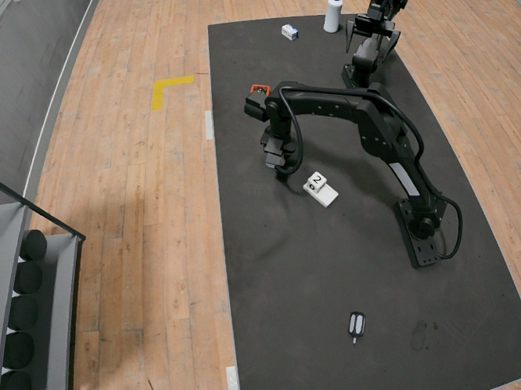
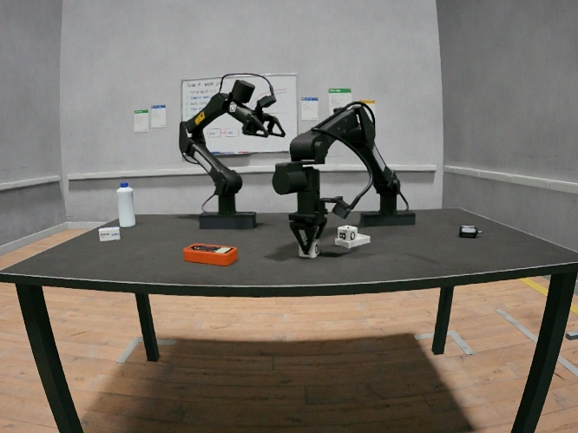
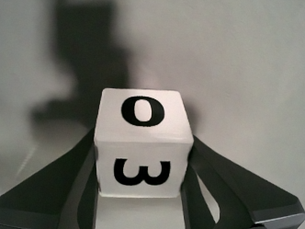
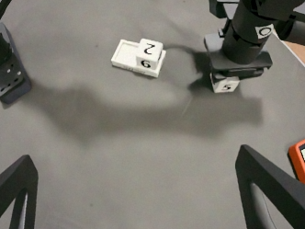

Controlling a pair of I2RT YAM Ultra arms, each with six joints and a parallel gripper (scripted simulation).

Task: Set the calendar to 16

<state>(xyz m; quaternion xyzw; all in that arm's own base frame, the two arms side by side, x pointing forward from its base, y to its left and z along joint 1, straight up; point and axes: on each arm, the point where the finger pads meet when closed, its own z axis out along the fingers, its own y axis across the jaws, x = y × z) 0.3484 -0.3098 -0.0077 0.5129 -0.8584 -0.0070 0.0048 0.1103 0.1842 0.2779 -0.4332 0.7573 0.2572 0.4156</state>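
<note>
Now: the white tray 130 mm to the left of my left hand, 100 mm behind it and 10 mm below it. From my left hand the other things lie so: white bottle 680 mm to the right, 360 mm behind, 60 mm above.
</note>
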